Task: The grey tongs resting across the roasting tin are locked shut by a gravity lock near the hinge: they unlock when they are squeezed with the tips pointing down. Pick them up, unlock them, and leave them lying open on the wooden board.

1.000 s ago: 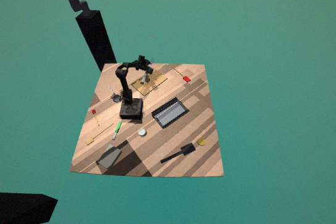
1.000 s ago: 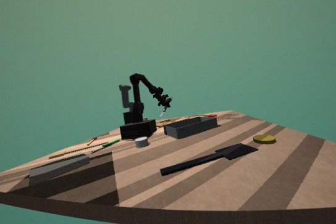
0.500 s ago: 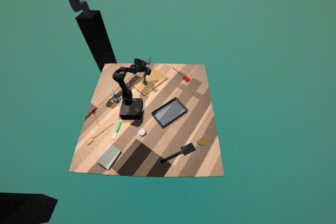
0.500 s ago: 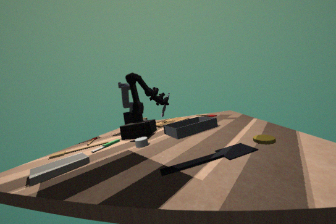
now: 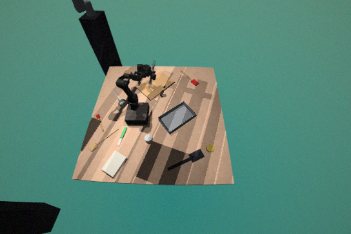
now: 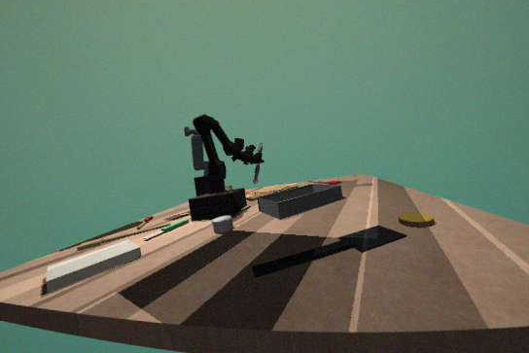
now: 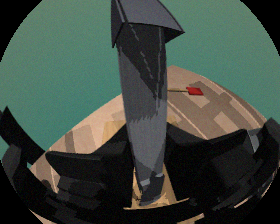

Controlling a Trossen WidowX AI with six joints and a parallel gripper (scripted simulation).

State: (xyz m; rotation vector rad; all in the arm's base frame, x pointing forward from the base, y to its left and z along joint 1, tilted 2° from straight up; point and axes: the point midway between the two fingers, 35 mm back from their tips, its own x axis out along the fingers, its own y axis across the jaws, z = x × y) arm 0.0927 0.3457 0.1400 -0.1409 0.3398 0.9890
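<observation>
Now: gripper tip 20 cm above the wooden board, 1 cm to the left of it and 1 cm past it. Round my gripper tip: roasting tin 38 cm to the right, 30 cm ahead, 18 cm below; then white cylinder 63 cm to the right, 19 cm below, 9 cm ahead; then red-headed tool 36 cm ahead, 20 cm below, 15 cm to the left.
</observation>
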